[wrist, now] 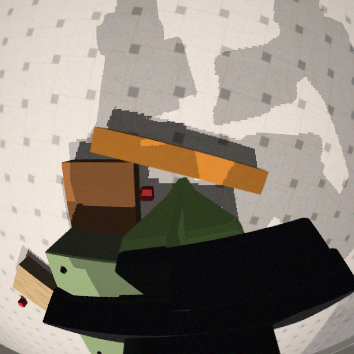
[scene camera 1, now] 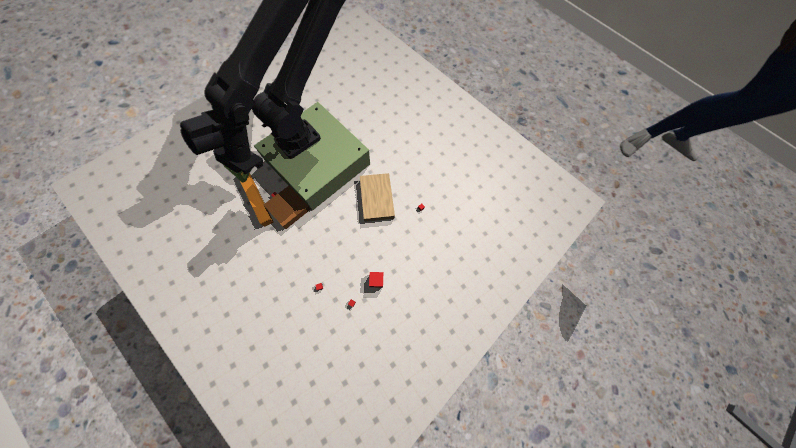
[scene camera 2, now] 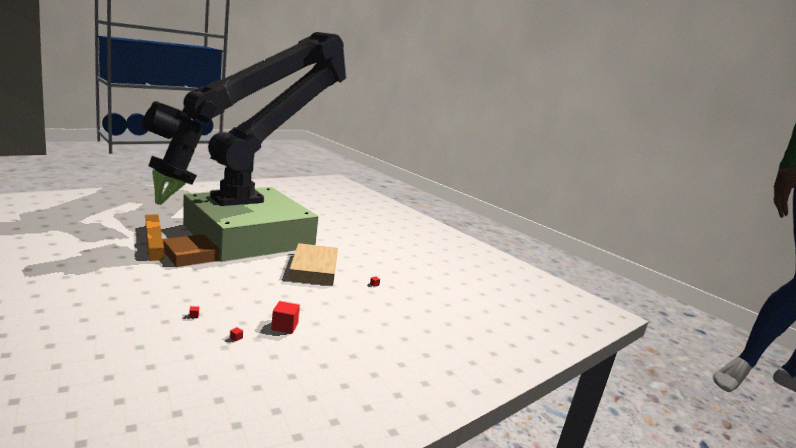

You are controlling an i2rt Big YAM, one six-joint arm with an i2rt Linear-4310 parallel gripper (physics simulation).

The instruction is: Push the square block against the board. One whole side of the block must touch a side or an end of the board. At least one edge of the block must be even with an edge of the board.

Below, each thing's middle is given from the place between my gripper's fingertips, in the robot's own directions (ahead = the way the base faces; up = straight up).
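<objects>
With the orange board [wrist: 126,146] as the reference, my gripper is 8 cm above it and 1 cm to the left of it. Counting from my hand, I find the light wooden block [scene camera 2: 314,264] 8 cm below, 26 cm ahead and 29 cm to the left. The brown square block [scene camera 2: 189,250] is also 8 cm below my hand, 10 cm ahead of it and 5 cm to the left of it, whereas the red cube [scene camera 2: 285,316] is 7 cm below my hand, 47 cm ahead of it and 11 cm to the left of it.
</objects>
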